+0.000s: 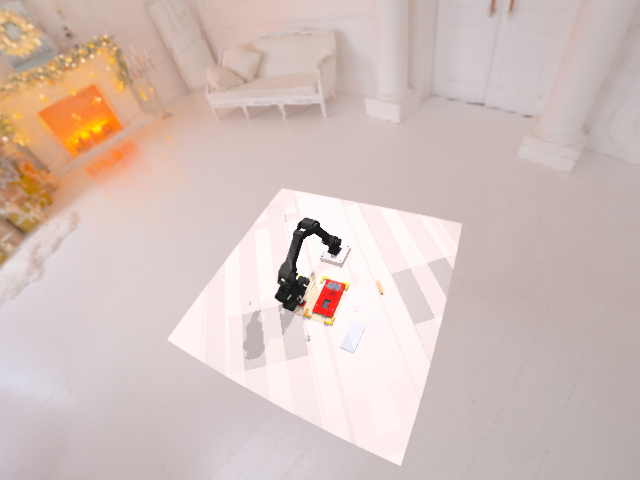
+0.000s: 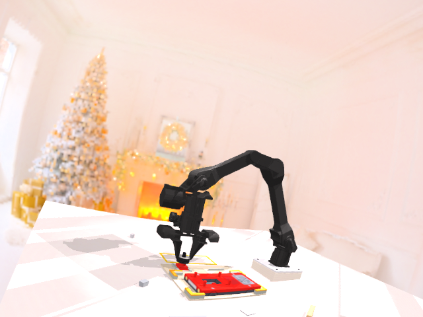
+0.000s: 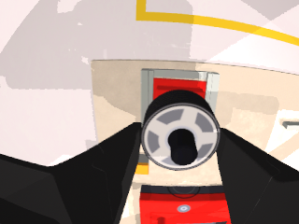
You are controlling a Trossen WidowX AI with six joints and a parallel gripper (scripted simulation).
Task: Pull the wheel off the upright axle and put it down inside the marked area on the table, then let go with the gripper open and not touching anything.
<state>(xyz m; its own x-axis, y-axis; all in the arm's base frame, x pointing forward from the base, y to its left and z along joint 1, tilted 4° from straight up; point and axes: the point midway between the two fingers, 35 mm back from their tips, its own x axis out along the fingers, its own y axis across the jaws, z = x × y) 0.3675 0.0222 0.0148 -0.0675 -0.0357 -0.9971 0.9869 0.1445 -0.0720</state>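
The wheel is right at my gripper tip. Also, from my gripper tip: grey plate: 20 mm ahead, 320 mm to the left, 40 mm below; wooden peg: 280 mm behind, 310 mm to the left, 30 mm below; dark axle: right at my gripper tip.
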